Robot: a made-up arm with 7 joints.
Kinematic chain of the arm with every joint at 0, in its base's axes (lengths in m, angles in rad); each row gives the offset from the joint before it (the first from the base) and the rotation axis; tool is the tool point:
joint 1: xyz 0 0 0 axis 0 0.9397 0.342
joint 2: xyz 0 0 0 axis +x
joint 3: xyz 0 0 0 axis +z
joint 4: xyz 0.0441 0 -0.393 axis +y
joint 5: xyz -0.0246 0 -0.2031 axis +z
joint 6: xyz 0 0 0 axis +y
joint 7: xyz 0 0 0 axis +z
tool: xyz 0 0 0
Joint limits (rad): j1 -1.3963..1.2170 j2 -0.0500..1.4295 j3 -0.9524..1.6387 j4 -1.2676..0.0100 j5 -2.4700..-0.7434 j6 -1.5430..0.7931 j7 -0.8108..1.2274
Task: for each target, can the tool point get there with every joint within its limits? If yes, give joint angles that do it. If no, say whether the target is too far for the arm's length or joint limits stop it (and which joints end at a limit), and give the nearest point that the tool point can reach.
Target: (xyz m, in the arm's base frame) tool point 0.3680 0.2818 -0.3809
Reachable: yes | joints -0.5691 0.6365 -0.5014 -0.2687 -1.4277 -0.4591 0.2379
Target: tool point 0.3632 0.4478 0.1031
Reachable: yes | joints -1.0830 1.0980 0.6808 -0.6938 -2.2791 -0.0599 0.2696
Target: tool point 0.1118 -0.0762 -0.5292
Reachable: yes | joints 0.1504 0.0740 -0.5893 -1.1360 -2.0221 0.2678 -0.3890
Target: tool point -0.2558 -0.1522 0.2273
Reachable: no: joint limits stop it (at a limit: joint 1, joint 2, joint 3, joint 4) | nearest point -0.5017 0.0827 -0.1493 | short by 0.507 m
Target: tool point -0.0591 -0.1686 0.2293
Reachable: no: joint limits stop it (at a limit: joint 1, joint 2, joint 4) | nearest point 0.4338 -0.3022 0.0364 | short by 0.546 m
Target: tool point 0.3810 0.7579 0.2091
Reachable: no: too far | nearest point 0.2617 0.5205 0.1436 | short by 0.274 m
